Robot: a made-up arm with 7 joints.
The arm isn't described. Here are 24 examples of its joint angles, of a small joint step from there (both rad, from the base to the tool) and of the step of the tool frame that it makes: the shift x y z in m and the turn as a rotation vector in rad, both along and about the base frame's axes.
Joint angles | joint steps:
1: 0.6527 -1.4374 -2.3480 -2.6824 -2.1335 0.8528 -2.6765 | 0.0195 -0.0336 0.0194 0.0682 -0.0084 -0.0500 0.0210
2: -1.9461 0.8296 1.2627 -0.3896 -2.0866 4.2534 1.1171 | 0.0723 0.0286 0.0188 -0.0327 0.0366 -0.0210 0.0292
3: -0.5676 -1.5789 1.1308 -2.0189 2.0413 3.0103 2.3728 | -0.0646 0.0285 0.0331 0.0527 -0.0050 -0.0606 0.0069
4: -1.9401 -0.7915 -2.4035 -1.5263 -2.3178 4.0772 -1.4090 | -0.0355 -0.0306 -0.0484 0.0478 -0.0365 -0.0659 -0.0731
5: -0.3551 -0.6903 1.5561 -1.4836 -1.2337 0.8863 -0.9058 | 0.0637 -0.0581 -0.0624 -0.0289 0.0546 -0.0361 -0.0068
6: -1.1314 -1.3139 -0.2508 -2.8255 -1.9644 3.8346 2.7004 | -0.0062 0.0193 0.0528 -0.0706 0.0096 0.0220 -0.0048
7: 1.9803 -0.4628 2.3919 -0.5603 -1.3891 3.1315 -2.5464 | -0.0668 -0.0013 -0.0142 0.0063 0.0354 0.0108 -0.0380
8: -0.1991 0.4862 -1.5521 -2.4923 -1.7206 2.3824 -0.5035 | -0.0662 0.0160 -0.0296 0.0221 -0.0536 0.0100 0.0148
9: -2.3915 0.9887 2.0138 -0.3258 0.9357 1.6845 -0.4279 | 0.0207 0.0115 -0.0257 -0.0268 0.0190 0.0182 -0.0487
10: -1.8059 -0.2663 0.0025 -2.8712 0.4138 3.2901 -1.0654 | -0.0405 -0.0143 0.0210 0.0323 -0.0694 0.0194 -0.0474
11: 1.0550 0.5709 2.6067 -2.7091 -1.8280 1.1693 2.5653 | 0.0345 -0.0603 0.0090 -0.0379 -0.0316 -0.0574 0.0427
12: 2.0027 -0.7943 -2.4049 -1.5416 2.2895 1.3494 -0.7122 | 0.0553 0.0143 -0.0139 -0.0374 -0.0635 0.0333 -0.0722
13: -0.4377 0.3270 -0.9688 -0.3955 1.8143 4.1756 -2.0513 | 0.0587 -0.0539 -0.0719 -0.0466 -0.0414 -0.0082 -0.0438
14: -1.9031 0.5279 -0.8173 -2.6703 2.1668 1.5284 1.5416 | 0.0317 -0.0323 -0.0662 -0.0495 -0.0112 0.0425 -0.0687
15: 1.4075 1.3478 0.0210 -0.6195 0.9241 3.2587 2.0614 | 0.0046 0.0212 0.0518 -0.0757 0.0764 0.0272 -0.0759
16: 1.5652 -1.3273 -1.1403 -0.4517 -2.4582 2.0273 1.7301 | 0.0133 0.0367 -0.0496 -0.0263 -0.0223 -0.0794 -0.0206
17: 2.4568 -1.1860 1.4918 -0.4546 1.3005 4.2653 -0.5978 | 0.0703 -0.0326 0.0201 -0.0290 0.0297 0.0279 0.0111
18: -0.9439 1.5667 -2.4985 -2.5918 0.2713 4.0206 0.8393 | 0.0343 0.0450 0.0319 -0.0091 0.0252 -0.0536 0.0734
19: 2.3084 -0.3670 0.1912 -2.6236 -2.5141 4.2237 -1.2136 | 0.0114 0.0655 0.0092 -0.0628 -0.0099 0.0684 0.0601
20: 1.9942 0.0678 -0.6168 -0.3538 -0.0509 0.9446 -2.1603 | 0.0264 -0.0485 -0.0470 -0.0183 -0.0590 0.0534 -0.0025
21: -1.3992 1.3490 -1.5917 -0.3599 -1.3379 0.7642 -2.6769 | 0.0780 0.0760 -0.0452 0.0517 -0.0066 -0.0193 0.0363
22: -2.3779 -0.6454 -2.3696 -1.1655 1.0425 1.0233 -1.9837 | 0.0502 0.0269 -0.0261 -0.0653 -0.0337 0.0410 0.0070
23: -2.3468 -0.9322 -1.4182 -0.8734 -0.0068 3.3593 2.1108 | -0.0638 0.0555 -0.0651 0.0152 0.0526 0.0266 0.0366
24: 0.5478 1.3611 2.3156 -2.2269 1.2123 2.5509 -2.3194 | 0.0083 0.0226 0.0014 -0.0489 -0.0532 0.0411 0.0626
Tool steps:
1: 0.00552 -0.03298 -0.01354 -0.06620 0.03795 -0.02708
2: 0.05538 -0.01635 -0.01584 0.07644 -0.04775 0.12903
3: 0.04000 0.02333 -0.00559 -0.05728 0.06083 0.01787
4: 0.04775 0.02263 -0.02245 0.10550 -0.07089 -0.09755
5: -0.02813 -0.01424 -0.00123 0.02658 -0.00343 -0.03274
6: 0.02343 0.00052 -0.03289 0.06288 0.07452 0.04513
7: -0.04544 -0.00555 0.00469 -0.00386 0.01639 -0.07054
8: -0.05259 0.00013 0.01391 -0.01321 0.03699 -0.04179
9: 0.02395 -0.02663 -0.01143 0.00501 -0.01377 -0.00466
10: -0.00253 -0.00849 0.02635 -0.04048 0.09196 0.07088
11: 0.01735 -0.01542 -0.04335 0.10220 0.02426 0.03459
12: 0.01562 0.05270 -0.01911 -0.07767 0.05894 0.02244
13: -0.03389 0.01203 0.01521 0.01716 0.01914 -0.07323
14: 0.01334 0.02799 0.01248 0.05271 0.06027 -0.02915
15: -0.01740 -0.00843 -0.07329 -0.08306 0.05293 -0.00707
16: 0.03467 0.01441 0.01813 0.01286 0.10086 -0.01884
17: 0.03962 0.01543 -0.03087 0.02891 -0.02887 0.07563
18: 0.00728 -0.02401 -0.00961 -0.03655 -0.03395 0.08275
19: 0.00346 -0.00127 -0.03524 -0.14261 -0.16002 -0.00376
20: 0.03087 -0.03959 0.01674 0.07442 -0.01624 -0.07027
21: 0.12030 -0.01748 -0.06264 0.04522 0.10808 0.13327
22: -0.04771 0.00773 -0.02808 -0.05525 -0.06338 0.01837
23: 0.04043 -0.03085 0.01466 0.00648 0.02166 -0.09186
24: -0.00692 -0.01452 -0.01262 -0.01218 -0.06046 0.02601
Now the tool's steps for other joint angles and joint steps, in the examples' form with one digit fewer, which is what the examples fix.
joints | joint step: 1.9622 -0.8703 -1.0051 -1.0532 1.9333 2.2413 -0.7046 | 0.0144 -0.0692 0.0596 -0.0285 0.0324 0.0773 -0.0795
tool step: -0.0005 -0.0021 -0.0176 0.0711 0.0686 0.0077
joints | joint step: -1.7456 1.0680 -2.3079 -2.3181 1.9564 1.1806 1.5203 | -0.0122 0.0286 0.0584 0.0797 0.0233 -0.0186 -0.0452
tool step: -0.0536 -0.0472 0.0121 0.0891 0.0098 0.1054
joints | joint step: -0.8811 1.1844 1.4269 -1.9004 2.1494 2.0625 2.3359 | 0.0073 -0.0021 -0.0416 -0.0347 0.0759 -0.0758 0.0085
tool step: -0.0145 0.0115 -0.0272 0.0727 0.0587 -0.0125
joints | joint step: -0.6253 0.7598 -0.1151 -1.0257 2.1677 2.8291 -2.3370 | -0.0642 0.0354 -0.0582 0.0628 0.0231 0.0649 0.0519
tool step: -0.0684 -0.0571 0.0091 0.0213 -0.0047 -0.1623
